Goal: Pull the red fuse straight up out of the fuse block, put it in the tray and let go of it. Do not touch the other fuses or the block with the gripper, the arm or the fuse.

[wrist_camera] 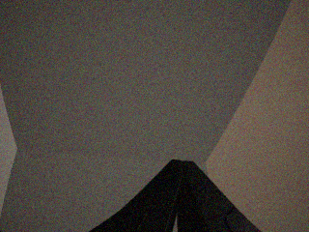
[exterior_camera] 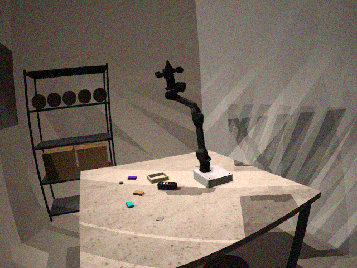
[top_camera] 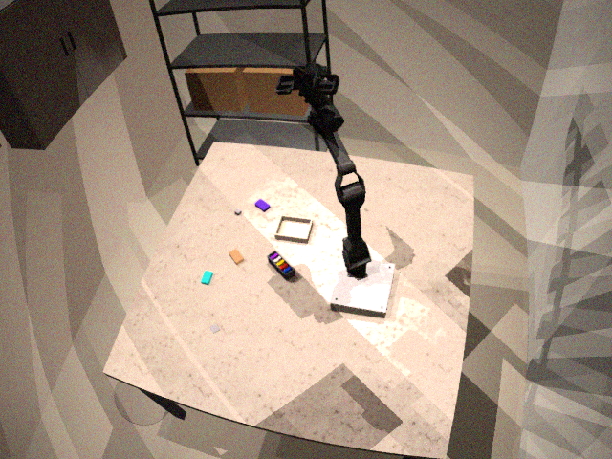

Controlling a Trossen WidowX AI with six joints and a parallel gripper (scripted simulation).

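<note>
Right now the red fuse is 790 mm below my gripper tip, 120 mm to the left of it and 100 mm ahead of it. From my gripper tip the other things lie so: tray 820 mm below, 90 mm ahead, 70 mm to the right; purple block 810 mm below, 250 mm ahead, 190 mm to the right; tan block 810 mm below, 300 mm ahead, 80 mm to the left.
</note>
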